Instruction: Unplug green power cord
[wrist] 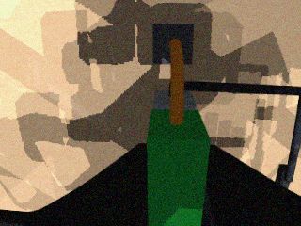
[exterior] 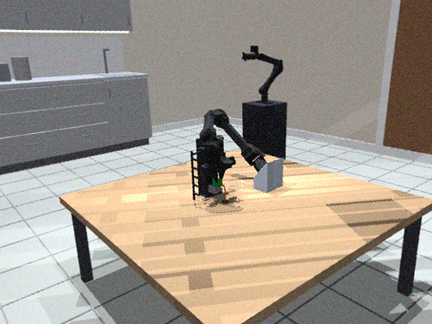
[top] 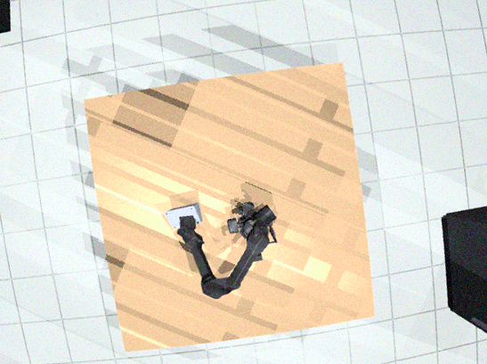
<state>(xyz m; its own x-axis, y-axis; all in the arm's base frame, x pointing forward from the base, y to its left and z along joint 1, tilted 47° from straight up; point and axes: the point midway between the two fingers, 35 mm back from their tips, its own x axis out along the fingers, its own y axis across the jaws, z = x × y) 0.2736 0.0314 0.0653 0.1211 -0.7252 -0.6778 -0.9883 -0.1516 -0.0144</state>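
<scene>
My gripper tip is 10 mm short of the green plug and 30 mm to the left of it.
</scene>
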